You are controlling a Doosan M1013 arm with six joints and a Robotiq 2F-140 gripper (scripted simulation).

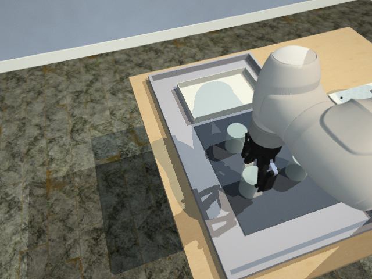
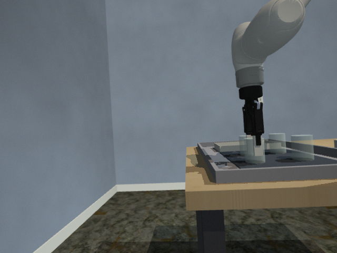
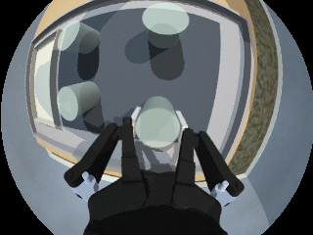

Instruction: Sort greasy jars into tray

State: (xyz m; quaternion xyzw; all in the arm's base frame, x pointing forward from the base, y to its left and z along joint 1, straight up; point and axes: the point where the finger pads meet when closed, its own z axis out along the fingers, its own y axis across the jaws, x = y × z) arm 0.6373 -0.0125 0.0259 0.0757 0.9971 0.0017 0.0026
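Now: the cream tray 390 mm to the right of my hand, 140 mm behind it and 50 mm below it. From my hand the other things lie so: dark drying mat 90 mm behind, 70 mm to the right, 60 mm below; rimmed steel top 180 mm to the right, 100 mm behind, 60 mm below.
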